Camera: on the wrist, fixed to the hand. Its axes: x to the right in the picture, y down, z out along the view.
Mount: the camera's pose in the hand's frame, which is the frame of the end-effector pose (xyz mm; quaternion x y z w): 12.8 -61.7 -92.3 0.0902 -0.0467 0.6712 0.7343
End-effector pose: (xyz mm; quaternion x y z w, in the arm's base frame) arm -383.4 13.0 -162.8 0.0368 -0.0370 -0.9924 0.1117
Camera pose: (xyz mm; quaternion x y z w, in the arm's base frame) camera -401.9 64.1 -260.5 -0.0341 -0.1466 -0.6521 0.7430
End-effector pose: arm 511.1 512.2 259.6 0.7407 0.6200 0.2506 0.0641
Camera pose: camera 416.2 518.2 318.2 -0.9775 0.0223 -0.1365 0.1590
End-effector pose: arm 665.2 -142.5 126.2 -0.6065 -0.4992 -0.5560 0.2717
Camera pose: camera 570.5 -198.4 146.0 -0.7819 -0.0223 -0.1526 0.6041
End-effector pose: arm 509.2 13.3 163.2 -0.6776 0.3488 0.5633 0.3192
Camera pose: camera 612.0 -30.2 167.9 0.2083 -0.7468 -0.6281 0.0663
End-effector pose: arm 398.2 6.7 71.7 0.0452 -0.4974 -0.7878 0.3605
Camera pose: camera 396.2 -55.3 -21.2 -0.3049 -0.4835 -0.2938 0.7662
